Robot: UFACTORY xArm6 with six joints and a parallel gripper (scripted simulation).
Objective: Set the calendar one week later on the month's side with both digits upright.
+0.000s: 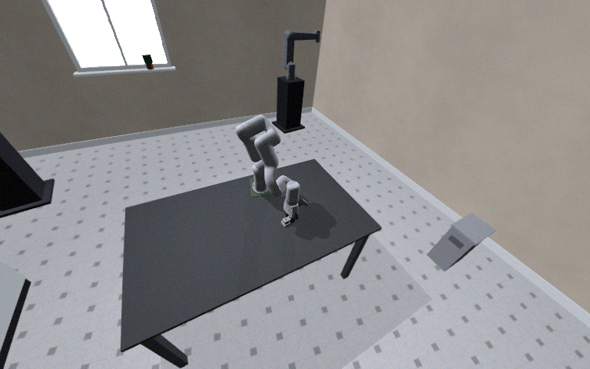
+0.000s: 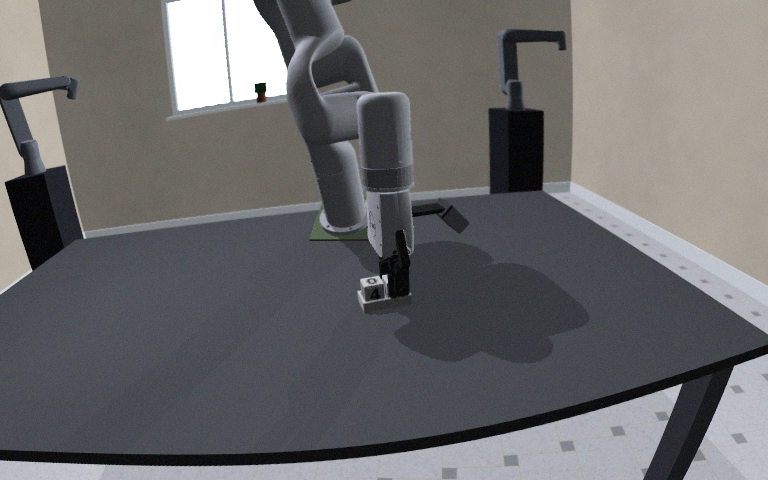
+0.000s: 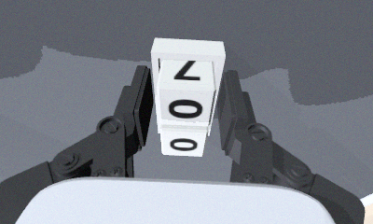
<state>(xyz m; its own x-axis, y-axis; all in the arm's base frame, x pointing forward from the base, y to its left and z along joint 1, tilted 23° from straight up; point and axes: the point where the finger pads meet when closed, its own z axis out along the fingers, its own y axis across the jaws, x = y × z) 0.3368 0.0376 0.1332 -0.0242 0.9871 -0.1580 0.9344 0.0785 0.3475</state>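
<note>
Right now the white calendar tray is 30 mm below my hand and 20 mm to the right of it.
</note>
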